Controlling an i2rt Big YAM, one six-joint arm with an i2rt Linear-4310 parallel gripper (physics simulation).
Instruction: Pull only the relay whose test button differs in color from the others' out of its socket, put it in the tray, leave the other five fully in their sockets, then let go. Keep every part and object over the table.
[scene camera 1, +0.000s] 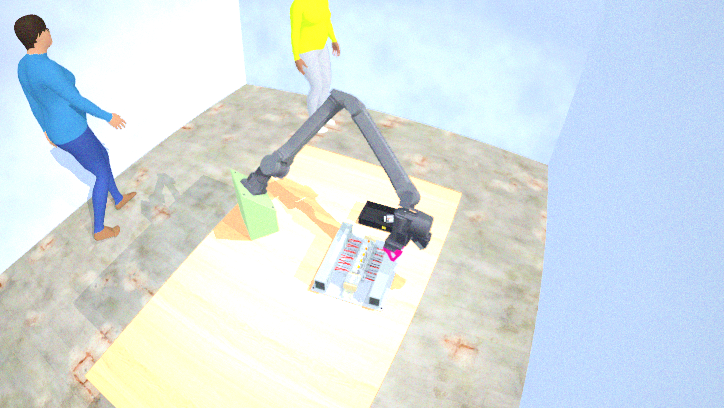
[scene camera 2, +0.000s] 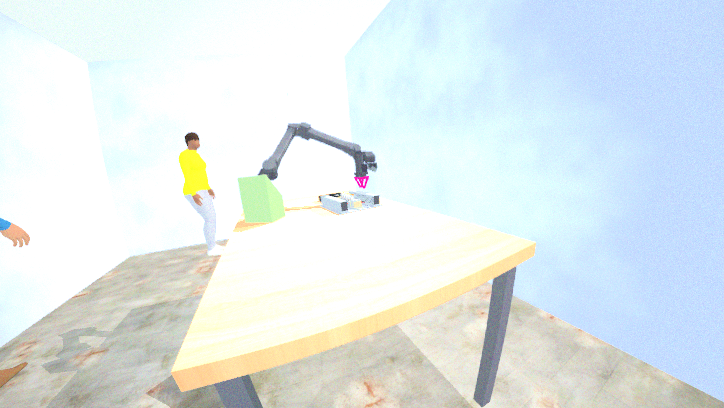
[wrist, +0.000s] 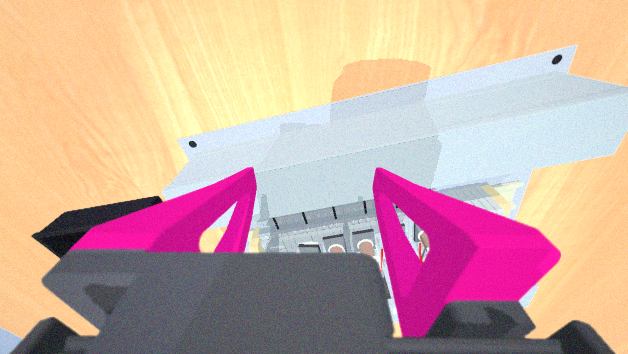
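Where they show: gripper, fingertip midpoint: (scene camera 1: 396, 254) (scene camera 2: 362, 188) (wrist: 314, 177); arm's base, link origin: (scene camera 1: 253, 187) (scene camera 2: 258, 187).
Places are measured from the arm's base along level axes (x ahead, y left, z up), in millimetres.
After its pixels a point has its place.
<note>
The relays (scene camera 1: 361, 259) @(x 504, y 43, z -105 mm) stand in a row of sockets in the grey panel (scene camera 1: 327, 261) @(x 409, y -33, z -113 mm) (scene camera 2: 333, 204) @(x 393, y -32, z -140 mm) (wrist: 350, 155). Their buttons look yellow-orange in scene camera 1, too small to compare surely. In the wrist view, the tops of a few relays (wrist: 366, 246) @(x 501, y 71, z -124 mm) show between the fingers, and the gripper body hides the rest. The black tray (scene camera 1: 370, 221) @(x 404, y 252, z -143 mm) (wrist: 120, 210) @(x 500, y 312, z -161 mm) is beside the panel's far end; a whitish relay (scene camera 1: 388, 218) @(x 451, y 317, z -149 mm) lies in it. My gripper (scene camera 1: 393, 254) @(x 599, y 127, z -91 mm) (scene camera 2: 361, 185) @(x 599, y 127, z -91 mm) (wrist: 314, 177) @(x 599, y 127, z -91 mm) is open and empty, above the panel's outer wire duct on the side away from the arm's base.
The arm's green base block (scene camera 1: 259, 217) @(x 90, y -60, z -64 mm) (scene camera 2: 260, 200) @(x 17, y -87, z -59 mm) stands at the table's left side. The wooden table's (scene camera 1: 227, 314) @(x 246, y -419, z -177 mm) (scene camera 2: 329, 268) @(x 306, y -707, z -177 mm) right edge runs close by the panel. A person in blue (scene camera 1: 50, 101) and one in yellow (scene camera 1: 311, 30) (scene camera 2: 194, 172) stand beyond the table.
</note>
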